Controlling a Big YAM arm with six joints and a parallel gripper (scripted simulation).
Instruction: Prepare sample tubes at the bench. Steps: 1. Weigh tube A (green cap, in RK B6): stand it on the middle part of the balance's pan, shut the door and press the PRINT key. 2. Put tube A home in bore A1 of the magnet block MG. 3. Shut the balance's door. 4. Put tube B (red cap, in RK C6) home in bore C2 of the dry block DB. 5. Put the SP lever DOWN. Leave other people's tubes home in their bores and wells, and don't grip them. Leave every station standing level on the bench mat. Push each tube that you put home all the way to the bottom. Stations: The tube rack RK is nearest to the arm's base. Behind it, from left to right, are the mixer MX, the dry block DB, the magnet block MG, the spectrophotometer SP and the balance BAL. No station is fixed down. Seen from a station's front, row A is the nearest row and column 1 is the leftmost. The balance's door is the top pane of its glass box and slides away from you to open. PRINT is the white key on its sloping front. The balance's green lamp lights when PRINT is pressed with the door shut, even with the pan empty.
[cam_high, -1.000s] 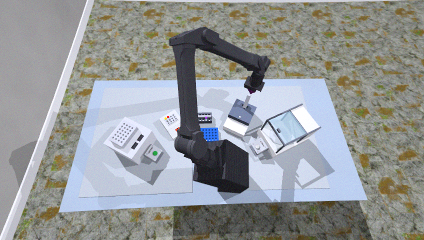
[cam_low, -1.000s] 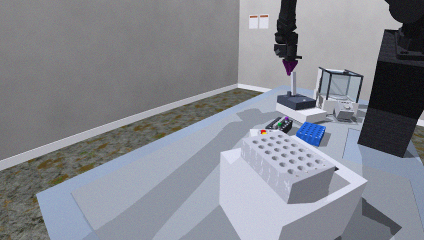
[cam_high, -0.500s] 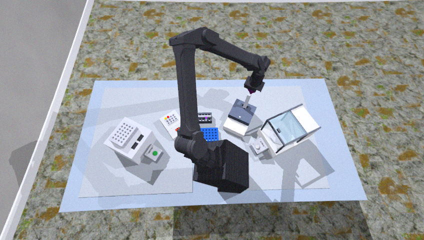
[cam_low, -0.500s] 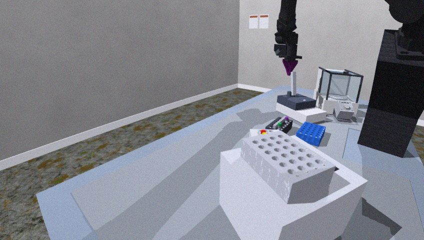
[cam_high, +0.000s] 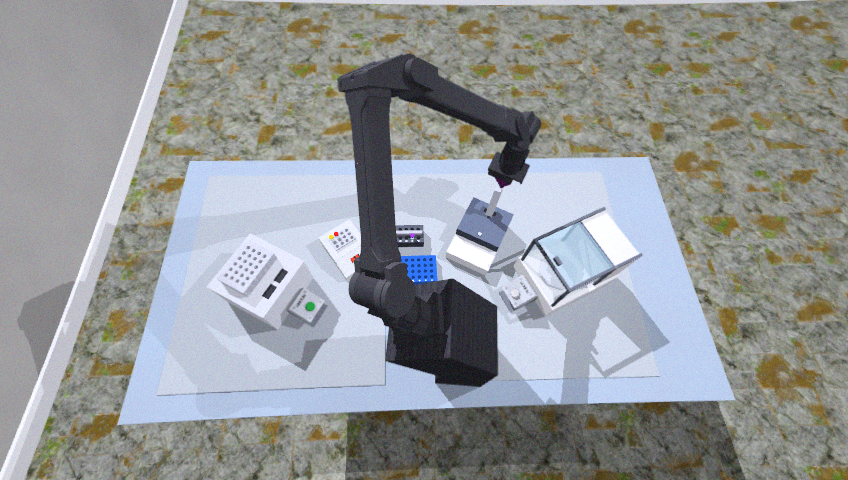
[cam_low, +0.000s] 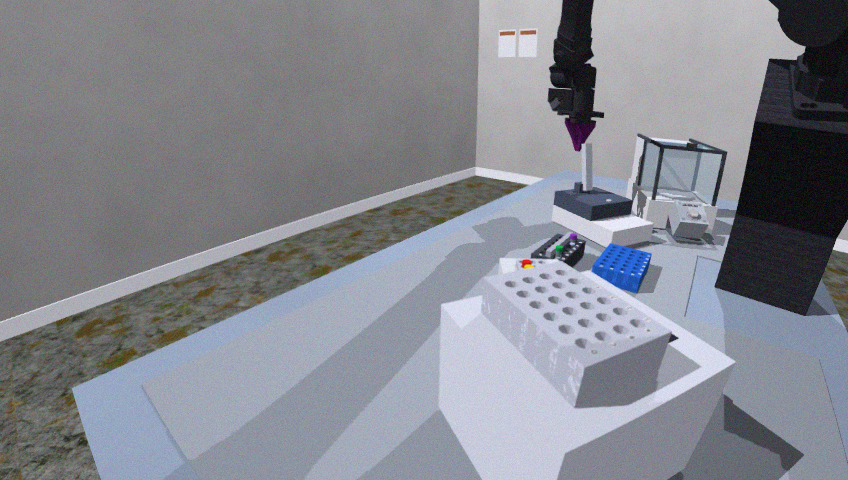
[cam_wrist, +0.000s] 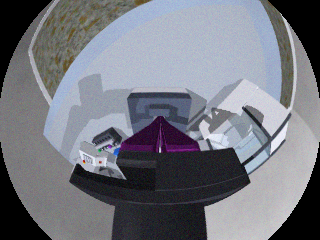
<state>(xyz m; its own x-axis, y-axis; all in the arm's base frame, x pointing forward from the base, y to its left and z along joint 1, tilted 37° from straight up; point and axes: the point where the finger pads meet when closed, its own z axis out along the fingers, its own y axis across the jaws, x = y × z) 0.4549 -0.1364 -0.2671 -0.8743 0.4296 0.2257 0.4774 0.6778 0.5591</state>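
Right now my hand is 40 mm past the SP lever, 40 mm above it and 20 mm to the right of it. The rest, counted from my hand: balance door (250 mm behind, 130 mm to the right, 30 mm above); then white print key (300 mm behind, 110 mm below, 20 mm to the right); then round pan (240 mm behind, 160 mm to the right, 100 mm below).
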